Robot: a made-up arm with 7 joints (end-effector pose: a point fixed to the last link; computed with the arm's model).
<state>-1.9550 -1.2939 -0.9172 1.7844 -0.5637 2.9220 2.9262</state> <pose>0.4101 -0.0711 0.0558 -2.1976 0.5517 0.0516</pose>
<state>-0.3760 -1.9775 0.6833 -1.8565 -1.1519 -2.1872 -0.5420</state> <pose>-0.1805 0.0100 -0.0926 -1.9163 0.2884 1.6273</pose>
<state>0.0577 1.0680 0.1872 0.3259 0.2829 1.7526 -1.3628</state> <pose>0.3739 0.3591 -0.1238 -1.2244 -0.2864 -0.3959</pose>
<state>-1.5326 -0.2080 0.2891 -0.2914 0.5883 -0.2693 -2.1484</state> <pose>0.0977 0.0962 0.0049 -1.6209 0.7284 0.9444</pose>
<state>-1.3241 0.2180 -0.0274 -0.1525 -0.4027 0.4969 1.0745</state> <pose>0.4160 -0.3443 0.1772 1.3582 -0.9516 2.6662</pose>
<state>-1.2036 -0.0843 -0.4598 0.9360 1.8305 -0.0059 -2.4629</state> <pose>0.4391 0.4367 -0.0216 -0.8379 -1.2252 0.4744</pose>
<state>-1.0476 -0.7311 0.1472 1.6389 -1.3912 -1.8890 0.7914</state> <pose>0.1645 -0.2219 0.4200 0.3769 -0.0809 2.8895</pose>
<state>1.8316 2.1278 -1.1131 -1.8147 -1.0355 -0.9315 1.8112</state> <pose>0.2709 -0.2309 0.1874 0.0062 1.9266 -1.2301</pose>
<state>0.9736 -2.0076 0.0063 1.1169 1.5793 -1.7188 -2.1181</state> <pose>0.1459 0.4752 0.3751 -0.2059 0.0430 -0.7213</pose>
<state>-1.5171 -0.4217 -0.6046 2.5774 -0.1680 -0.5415 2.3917</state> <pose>0.8876 -0.0284 0.5120 0.7405 0.5320 -1.2779</pose>
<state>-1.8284 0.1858 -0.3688 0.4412 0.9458 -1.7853 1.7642</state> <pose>-0.0288 0.1715 0.3495 0.4446 -1.5549 0.7852</pose>
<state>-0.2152 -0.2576 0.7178 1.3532 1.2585 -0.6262 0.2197</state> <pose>-0.2855 -0.0420 0.1519 -2.0581 1.1176 1.8248</pose>
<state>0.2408 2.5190 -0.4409 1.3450 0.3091 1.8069 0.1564</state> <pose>0.0632 -0.3032 0.3645 -0.2663 0.1355 -2.4124</pose>
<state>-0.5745 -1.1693 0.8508 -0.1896 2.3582 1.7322 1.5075</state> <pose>0.2943 -0.1775 -0.0078 0.0909 1.3626 -2.6011</pose>
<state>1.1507 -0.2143 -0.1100 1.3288 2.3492 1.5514 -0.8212</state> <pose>-0.5278 0.3611 0.1365 -0.9687 2.0450 0.7290</pose>
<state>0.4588 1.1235 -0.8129 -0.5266 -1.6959 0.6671 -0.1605</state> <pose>0.0881 -0.3742 -0.0881 2.4664 0.6730 -1.3502</pose>
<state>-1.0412 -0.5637 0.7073 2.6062 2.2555 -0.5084 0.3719</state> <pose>-0.1454 0.1261 0.1676 -1.1516 0.3983 2.0474</pose>
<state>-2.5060 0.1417 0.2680 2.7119 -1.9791 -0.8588 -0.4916</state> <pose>0.1538 -0.3718 0.3128 -1.2153 -0.2613 2.5727</pose>
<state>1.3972 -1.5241 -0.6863 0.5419 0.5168 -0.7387 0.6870</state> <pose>-0.1327 0.3741 0.0845 -1.5731 -1.0426 0.3867</pose>
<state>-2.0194 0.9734 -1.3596 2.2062 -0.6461 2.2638 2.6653</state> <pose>0.7584 0.1263 0.5233 -0.1433 -0.7319 -1.2581</pose>
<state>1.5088 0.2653 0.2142 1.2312 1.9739 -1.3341 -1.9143</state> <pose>0.3217 -0.1665 0.5935 -2.0658 -1.3965 -1.5074</pose>
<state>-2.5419 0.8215 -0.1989 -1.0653 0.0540 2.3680 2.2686</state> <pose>0.5982 -0.5442 0.3179 2.7929 0.7155 -0.6387</pose>
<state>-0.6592 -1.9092 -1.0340 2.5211 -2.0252 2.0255 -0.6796</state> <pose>0.1921 0.0748 -0.3067 -2.5516 0.7084 0.2235</pose>
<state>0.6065 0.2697 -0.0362 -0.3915 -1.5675 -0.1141 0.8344</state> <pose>0.2653 0.3001 -0.0385 -1.9222 -1.8654 -0.0543</pose>
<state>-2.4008 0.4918 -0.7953 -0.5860 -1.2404 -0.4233 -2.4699</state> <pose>0.0929 0.1234 0.2504 -1.0787 1.3932 0.5468</pose>
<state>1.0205 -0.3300 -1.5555 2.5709 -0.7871 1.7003 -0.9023</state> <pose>-0.3548 -0.2038 0.3311 2.2533 -1.2361 -0.8003</pose>
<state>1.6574 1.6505 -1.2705 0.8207 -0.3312 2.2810 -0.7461</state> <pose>-0.2140 0.1852 0.1690 -0.7503 -1.0432 0.8750</pose>
